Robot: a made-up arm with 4 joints.
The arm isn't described. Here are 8 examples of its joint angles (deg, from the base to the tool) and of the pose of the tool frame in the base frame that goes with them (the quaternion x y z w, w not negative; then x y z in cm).
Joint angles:
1: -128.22 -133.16 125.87 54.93
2: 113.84 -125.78 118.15 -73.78
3: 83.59 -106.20 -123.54 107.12
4: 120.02 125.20 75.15 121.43
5: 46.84 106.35 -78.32 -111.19
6: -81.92 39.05 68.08 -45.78
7: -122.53 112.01 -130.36 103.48
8: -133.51 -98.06 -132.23 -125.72
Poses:
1: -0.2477 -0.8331 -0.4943 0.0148 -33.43 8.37 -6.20
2: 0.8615 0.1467 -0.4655 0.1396 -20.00 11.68 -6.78
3: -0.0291 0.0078 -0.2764 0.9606 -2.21 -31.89 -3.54
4: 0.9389 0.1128 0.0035 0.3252 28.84 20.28 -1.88
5: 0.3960 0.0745 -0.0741 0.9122 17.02 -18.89 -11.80
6: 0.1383 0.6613 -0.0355 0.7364 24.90 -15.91 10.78
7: 0.3710 -0.2258 0.8654 0.2501 16.53 26.06 26.17
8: 0.4527 0.4008 -0.7720 0.1960 -24.46 8.63 21.19
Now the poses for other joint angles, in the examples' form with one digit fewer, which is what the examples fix.
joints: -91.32 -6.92 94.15 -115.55
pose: -0.011 0.812 -0.022 0.583 8.5 -17.7 24.7
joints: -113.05 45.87 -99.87 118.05
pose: -0.123 -0.247 0.956 0.096 3.1 22.0 24.5
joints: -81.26 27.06 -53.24 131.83
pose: 0.159 -0.320 -0.911 0.205 -3.9 10.9 3.1
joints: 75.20 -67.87 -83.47 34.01
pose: 0.087 0.283 0.081 0.952 18.6 -17.0 -19.0
